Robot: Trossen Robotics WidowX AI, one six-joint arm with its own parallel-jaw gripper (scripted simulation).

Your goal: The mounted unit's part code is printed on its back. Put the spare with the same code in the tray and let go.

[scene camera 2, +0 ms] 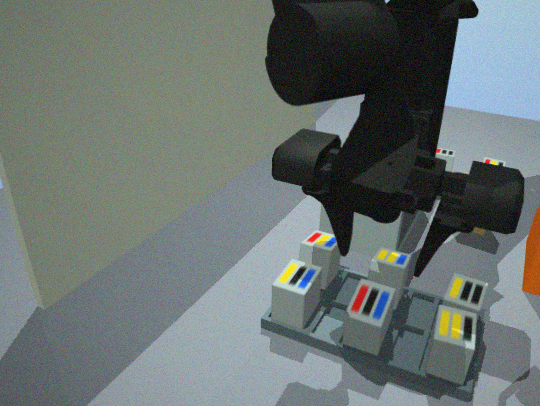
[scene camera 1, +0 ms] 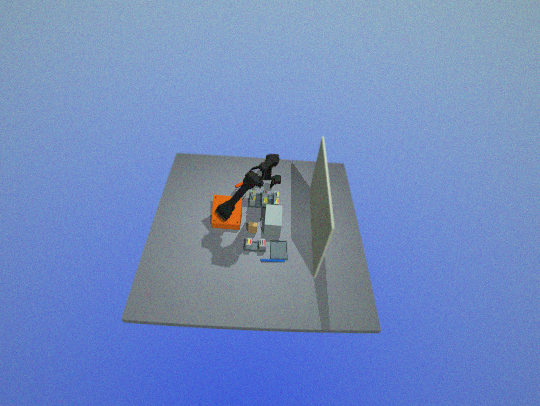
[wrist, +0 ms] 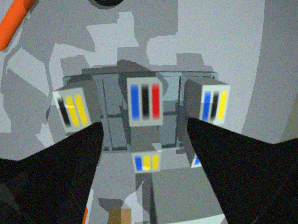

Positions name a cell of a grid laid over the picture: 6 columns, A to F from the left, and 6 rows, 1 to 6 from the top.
Scene:
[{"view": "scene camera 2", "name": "my gripper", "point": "E4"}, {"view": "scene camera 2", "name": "mounted unit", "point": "E4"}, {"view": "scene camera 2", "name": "tall pale wall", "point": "B2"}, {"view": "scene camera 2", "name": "rack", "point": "E6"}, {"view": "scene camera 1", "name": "tall pale wall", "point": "D4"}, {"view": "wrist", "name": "my gripper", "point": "C4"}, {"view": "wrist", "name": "rack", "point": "C3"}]

